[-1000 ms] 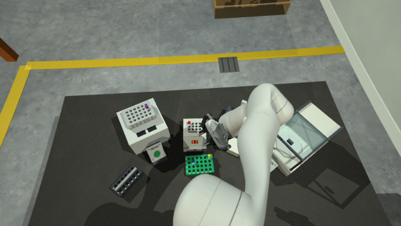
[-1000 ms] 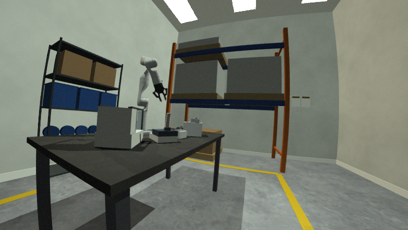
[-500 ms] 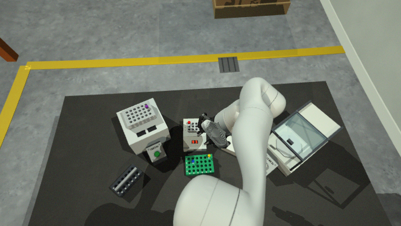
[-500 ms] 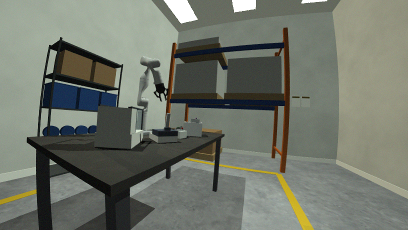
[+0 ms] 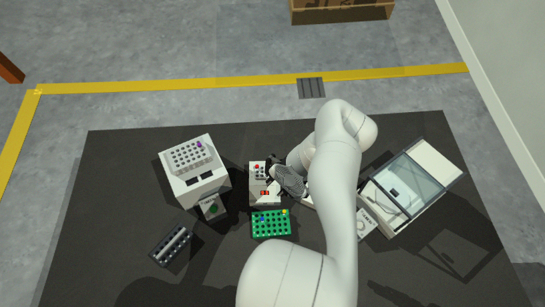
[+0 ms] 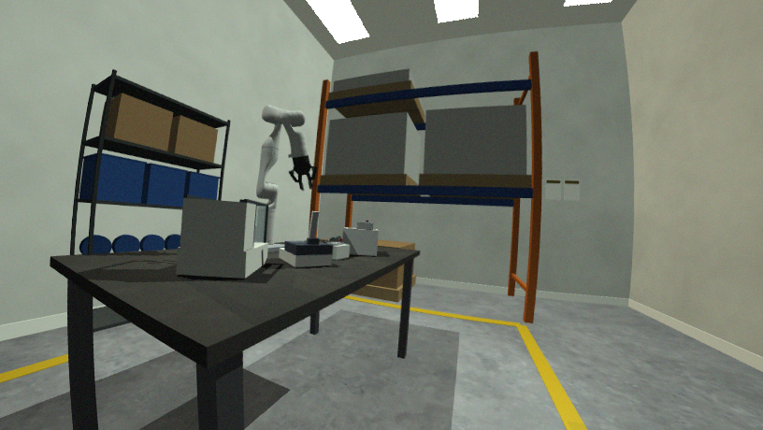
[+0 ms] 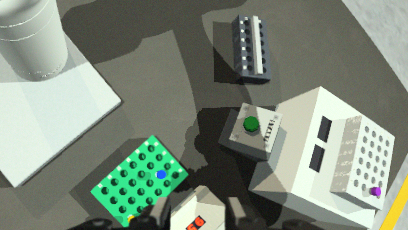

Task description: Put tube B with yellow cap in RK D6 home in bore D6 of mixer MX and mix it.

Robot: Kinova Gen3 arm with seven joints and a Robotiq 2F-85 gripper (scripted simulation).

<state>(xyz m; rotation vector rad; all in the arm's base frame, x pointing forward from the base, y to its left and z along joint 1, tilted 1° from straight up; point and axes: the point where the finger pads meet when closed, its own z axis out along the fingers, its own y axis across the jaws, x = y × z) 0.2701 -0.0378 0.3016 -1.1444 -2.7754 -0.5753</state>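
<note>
Right now my hand is 20 mm short of the tube B, 30 mm to the left of it and 300 mm above it. Round my hand: blue-capped tube (40 mm to the left, 300 mm below); then dry block DB (140 mm ahead, 20 mm to the left, 300 mm below); then green tube rack RK (10 mm behind, 20 mm to the left, 310 mm below).
</note>
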